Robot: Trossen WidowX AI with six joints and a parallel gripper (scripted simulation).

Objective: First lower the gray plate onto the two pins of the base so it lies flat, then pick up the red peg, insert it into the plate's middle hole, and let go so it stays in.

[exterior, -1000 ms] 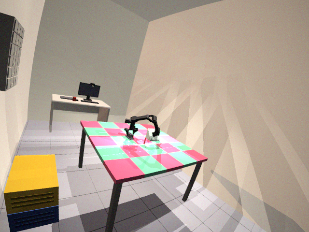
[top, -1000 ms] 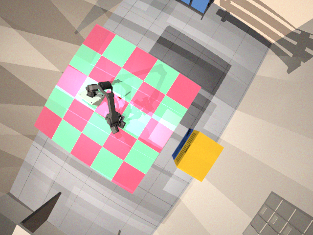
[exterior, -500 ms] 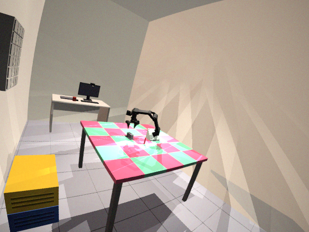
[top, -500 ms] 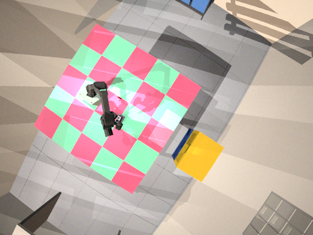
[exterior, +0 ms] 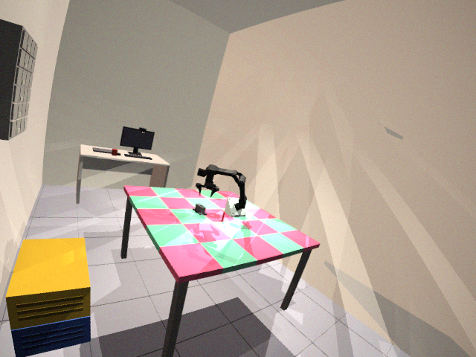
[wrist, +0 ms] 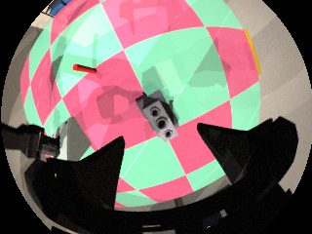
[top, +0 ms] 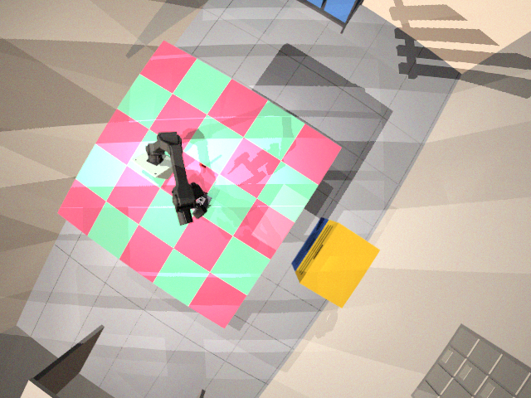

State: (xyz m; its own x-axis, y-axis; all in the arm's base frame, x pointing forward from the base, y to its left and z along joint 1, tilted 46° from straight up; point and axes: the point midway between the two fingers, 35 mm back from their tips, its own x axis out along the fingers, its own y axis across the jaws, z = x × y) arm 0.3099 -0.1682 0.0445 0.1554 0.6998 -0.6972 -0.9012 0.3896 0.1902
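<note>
Right now the red peg is 180 mm to the left of my gripper tip, 110 mm below it and 80 mm behind it. From my gripper tip the other things lie so: gray plate (100 mm below, 30 mm to the right); dark base (140 mm below, 30 mm to the right).
</note>
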